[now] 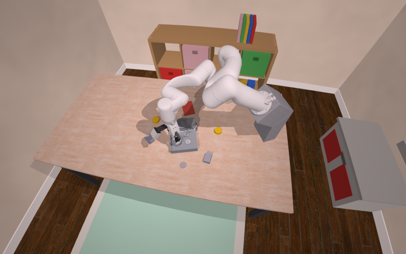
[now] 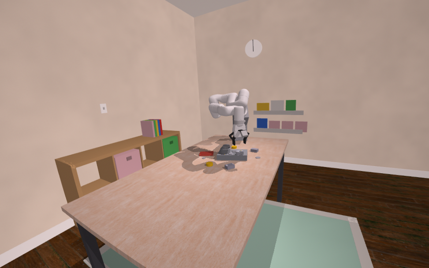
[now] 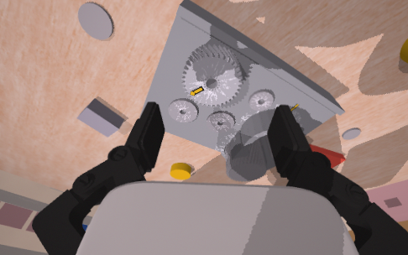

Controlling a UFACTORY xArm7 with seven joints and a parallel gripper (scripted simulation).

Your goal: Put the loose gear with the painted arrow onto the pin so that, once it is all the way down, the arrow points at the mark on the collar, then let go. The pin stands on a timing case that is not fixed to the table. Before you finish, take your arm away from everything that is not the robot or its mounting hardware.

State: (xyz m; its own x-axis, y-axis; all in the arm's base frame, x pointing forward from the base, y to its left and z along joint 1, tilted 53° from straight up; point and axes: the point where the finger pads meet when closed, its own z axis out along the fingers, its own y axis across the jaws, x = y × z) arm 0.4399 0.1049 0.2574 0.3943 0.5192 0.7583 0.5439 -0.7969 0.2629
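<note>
Right now my hand is 80 mm above the grey gear and 10 mm past it. From my hand the other things lie so: yellow disc 230 mm behind, 190 mm to the right, 120 mm below; then red block 310 mm to the right, 120 mm below, 40 mm ahead.
</note>
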